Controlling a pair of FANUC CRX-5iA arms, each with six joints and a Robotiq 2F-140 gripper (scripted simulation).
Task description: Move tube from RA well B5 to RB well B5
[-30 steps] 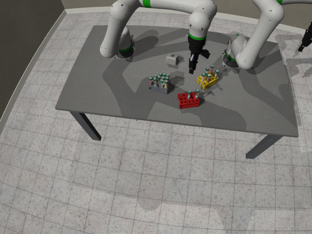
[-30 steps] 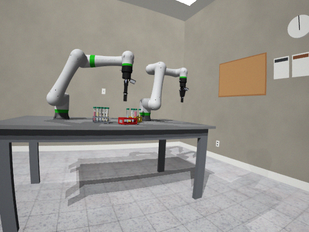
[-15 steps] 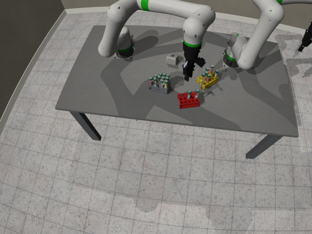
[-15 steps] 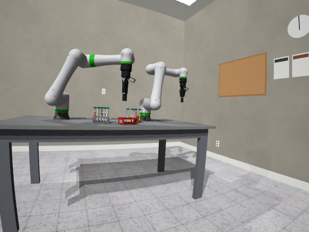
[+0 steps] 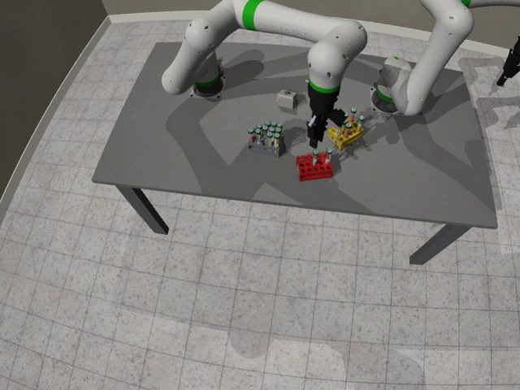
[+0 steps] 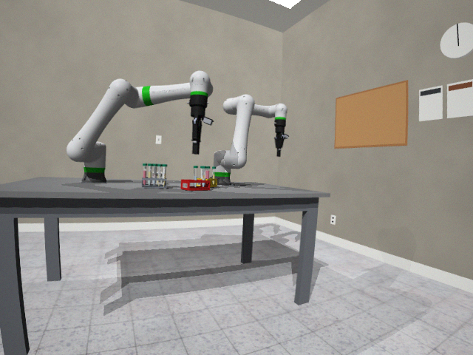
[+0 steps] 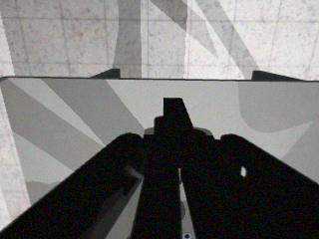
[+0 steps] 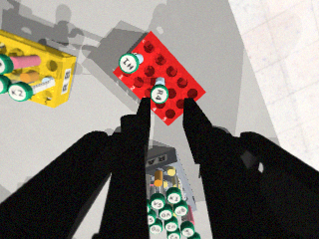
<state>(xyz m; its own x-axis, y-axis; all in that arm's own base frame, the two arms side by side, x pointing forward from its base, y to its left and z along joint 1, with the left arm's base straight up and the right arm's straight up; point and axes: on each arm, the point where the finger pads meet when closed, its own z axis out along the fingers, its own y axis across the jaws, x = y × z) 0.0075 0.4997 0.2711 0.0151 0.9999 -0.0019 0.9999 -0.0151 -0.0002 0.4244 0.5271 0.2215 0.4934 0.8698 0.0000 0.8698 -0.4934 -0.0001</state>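
Note:
My right hand is 150 mm above the green-capped tube marked r4. From my right hand the other things lie so: green-capped tube marked h1: 150 mm below, 60 mm to the left, 20 mm behind; red rack: 190 mm below, 10 mm to the left; green-capped tube marked k2: 150 mm below, 150 mm behind, 100 mm to the left.

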